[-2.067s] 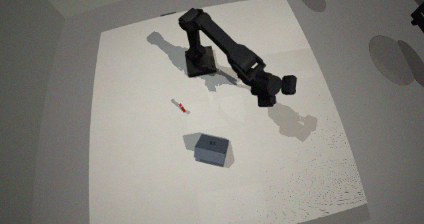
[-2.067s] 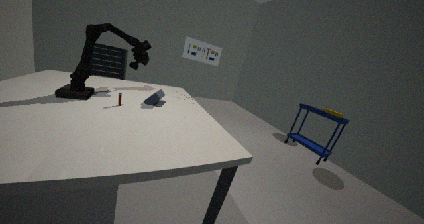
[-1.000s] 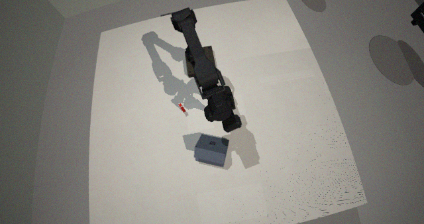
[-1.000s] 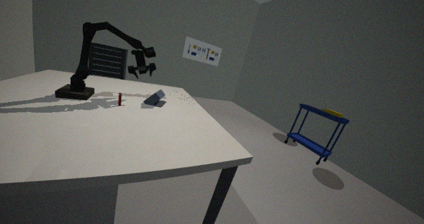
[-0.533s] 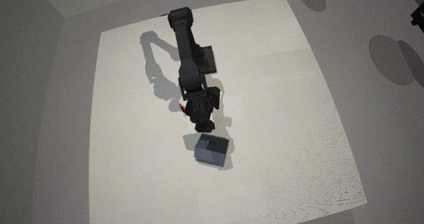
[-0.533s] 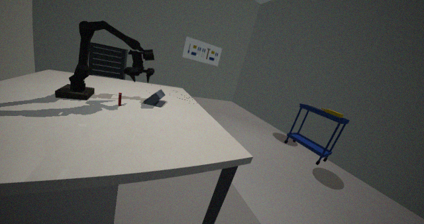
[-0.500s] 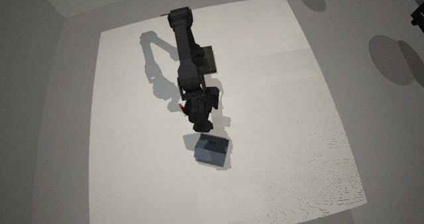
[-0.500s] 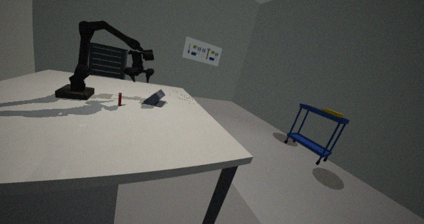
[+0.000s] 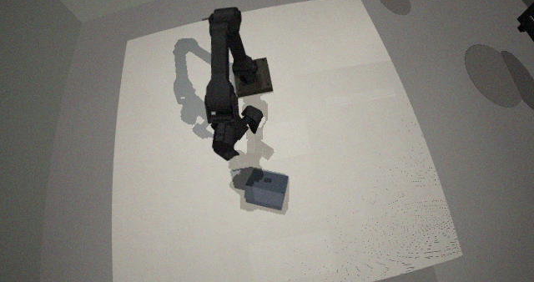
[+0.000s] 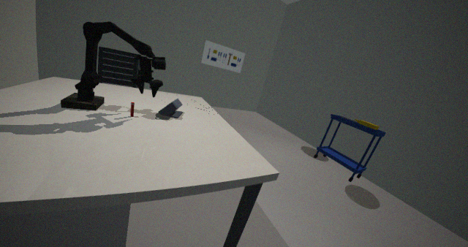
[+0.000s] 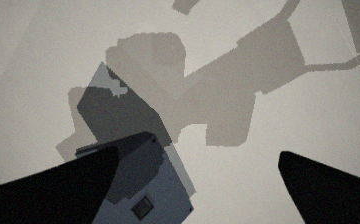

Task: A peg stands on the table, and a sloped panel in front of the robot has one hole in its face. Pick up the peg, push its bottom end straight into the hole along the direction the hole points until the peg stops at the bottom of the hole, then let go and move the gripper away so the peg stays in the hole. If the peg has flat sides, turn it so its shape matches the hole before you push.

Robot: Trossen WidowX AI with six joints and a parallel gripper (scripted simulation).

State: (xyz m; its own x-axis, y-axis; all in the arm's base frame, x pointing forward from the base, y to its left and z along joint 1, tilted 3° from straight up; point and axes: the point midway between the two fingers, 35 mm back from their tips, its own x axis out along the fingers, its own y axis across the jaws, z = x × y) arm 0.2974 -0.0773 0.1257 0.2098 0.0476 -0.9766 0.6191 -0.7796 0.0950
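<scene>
My gripper tip is now 8 cm past the red square peg, 6 cm to the left of it and 6 cm above it. Also, from my gripper tip: grey sloped panel block: 15 cm ahead, 2 cm to the left, 7 cm below.
</scene>
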